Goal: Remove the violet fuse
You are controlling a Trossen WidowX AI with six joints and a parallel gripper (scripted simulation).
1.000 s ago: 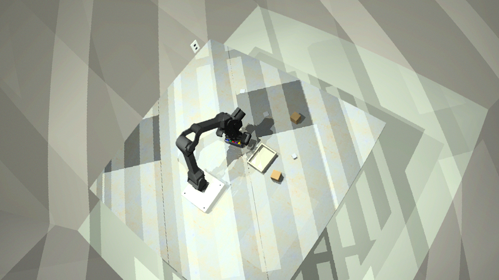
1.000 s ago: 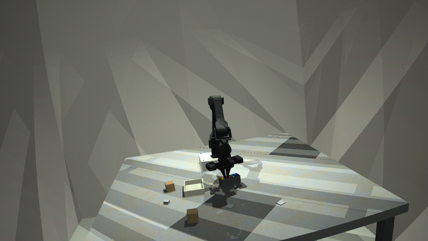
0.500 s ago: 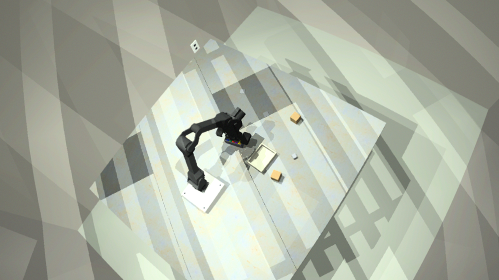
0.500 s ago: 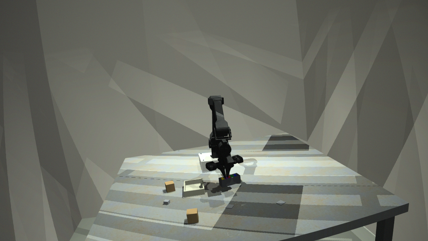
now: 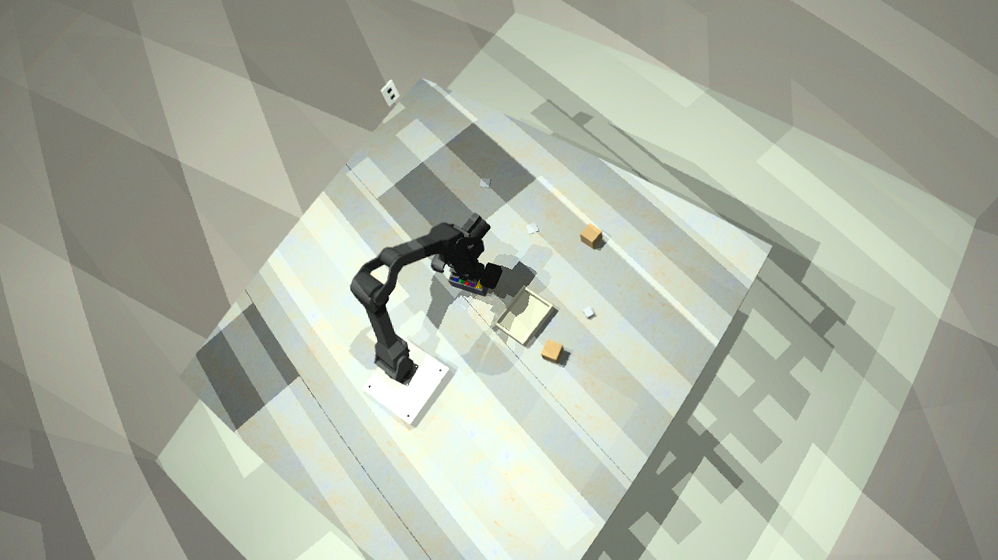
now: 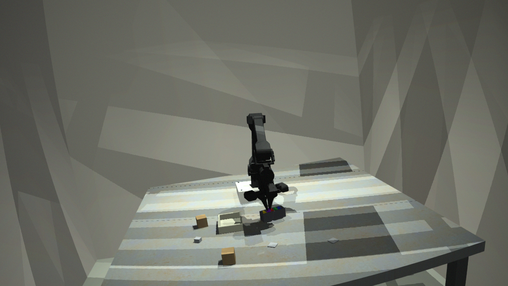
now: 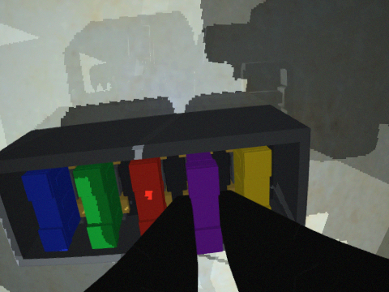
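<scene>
Now: the red fuse 20 mm to the left of my gripper tip and 20 mm below it. Round my gripper tip: yellow fuse: 20 mm to the right, 20 mm below; violet fuse: 10 mm below; green fuse: 30 mm to the left, 20 mm below.
</scene>
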